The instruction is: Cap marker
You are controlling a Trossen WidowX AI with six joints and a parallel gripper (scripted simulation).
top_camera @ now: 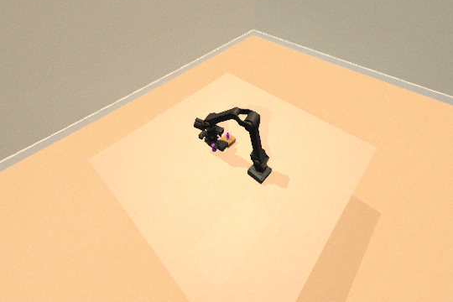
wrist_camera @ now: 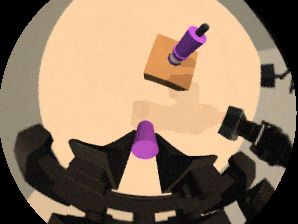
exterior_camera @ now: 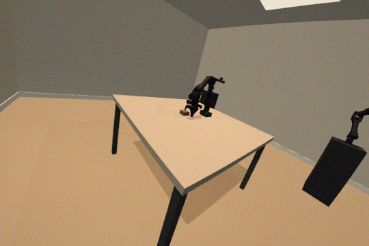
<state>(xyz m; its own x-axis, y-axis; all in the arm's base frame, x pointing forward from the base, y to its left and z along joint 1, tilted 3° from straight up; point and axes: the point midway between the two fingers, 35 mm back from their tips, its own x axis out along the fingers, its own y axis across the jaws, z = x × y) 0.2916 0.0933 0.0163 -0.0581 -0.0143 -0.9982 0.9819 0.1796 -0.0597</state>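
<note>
The purple marker is 120 mm to the right of my gripper tip and 30 mm above it. Round my gripper tip: holder block: 120 mm to the right, 30 mm below; then purple cap: 10 mm above.
</note>
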